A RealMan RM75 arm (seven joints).
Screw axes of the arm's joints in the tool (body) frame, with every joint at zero. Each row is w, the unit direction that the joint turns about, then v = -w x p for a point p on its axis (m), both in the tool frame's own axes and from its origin. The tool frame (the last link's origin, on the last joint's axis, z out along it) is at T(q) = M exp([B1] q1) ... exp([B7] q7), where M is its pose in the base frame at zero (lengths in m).
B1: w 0 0 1 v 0 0 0
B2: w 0 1 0 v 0.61 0 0
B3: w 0 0 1 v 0 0 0
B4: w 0 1 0 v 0.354 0 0
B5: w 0 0 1 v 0 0 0
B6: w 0 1 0 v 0.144 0 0
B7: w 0 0 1 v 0 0 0
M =
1 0 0 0
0 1 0 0
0 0 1 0.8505
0 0 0 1
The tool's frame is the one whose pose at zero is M.
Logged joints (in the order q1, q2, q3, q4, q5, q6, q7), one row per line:
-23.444 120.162 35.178 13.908 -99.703 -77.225 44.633
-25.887 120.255 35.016 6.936 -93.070 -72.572 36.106
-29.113 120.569 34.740 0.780 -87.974 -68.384 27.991
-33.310 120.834 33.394 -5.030 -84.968 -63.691 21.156
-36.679 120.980 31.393 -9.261 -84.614 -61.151 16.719
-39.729 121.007 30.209 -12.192 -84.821 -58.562 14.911
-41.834 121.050 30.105 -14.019 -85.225 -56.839 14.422
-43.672 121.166 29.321 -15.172 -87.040 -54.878 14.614
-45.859 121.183 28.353 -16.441 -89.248 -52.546 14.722
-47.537 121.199 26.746 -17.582 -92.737 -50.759 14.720
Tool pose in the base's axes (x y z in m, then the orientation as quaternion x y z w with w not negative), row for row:
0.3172 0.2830 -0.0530 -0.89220 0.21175 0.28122 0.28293
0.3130 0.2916 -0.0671 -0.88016 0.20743 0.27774 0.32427
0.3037 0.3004 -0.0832 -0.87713 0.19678 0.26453 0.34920
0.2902 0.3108 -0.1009 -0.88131 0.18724 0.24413 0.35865
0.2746 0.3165 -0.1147 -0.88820 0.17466 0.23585 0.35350
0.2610 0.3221 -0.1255 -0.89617 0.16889 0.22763 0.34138
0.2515 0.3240 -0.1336 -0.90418 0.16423 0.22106 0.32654
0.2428 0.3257 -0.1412 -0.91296 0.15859 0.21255 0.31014
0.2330 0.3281 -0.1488 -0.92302 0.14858 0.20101 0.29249
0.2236 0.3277 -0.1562 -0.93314 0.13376 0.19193 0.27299
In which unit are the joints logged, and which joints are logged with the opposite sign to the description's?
The joints are logged in degrees. Opposite sign: q1, q3, q4.
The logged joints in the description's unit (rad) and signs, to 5 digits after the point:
0.40917 2.09722 -0.61397 -0.24274 -1.74015 -1.34783 0.77899
0.45181 2.09885 -0.61114 -0.12106 -1.62438 -1.26662 0.63017
0.50812 2.10433 -0.60633 -0.01361 -1.53544 -1.19353 0.48854
0.58137 2.10895 -0.58284 0.08779 -1.48297 -1.11162 0.36924
0.64017 2.11150 -0.54791 0.16163 -1.47679 -1.06729 0.29180
0.69340 2.11197 -0.52725 0.21279 -1.48041 -1.02210 0.26025
0.73014 2.11272 -0.52543 0.24468 -1.48746 -0.99203 0.25171
0.76222 2.11475 -0.51175 0.26480 -1.51913 -0.95780 0.25506
0.80039 2.11504 -0.49485 0.28695 -1.55767 -0.91710 0.25695
0.82968 2.11532 -0.46681 0.30686 -1.61857 -0.88591 0.25691

